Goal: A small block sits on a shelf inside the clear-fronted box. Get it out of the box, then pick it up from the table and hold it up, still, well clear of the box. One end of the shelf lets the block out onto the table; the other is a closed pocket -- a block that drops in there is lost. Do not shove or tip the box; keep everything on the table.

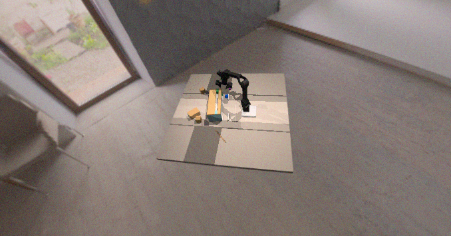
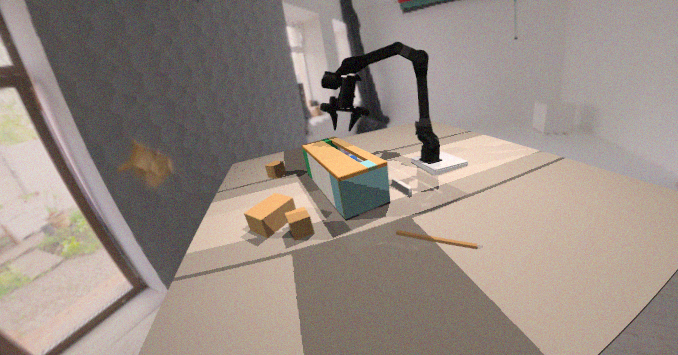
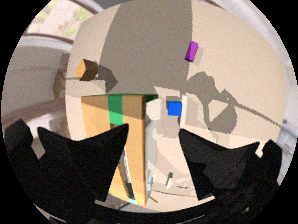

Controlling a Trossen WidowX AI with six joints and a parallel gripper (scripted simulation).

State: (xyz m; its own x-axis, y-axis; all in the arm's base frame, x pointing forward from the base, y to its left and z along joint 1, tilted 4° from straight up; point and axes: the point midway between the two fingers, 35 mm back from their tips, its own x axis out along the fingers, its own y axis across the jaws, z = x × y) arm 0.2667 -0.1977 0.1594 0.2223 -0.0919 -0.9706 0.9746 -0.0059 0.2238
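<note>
Now: the blue block 140 mm below my gripper tip, 30 mm behind it and 10 mm to the right of it. Also, from my gripper tip: box: 160 mm to the left, 90 mm below, 40 mm ahead; then thin wooden stick: 540 mm to the left, 150 mm below, 10 mm behind.
</note>
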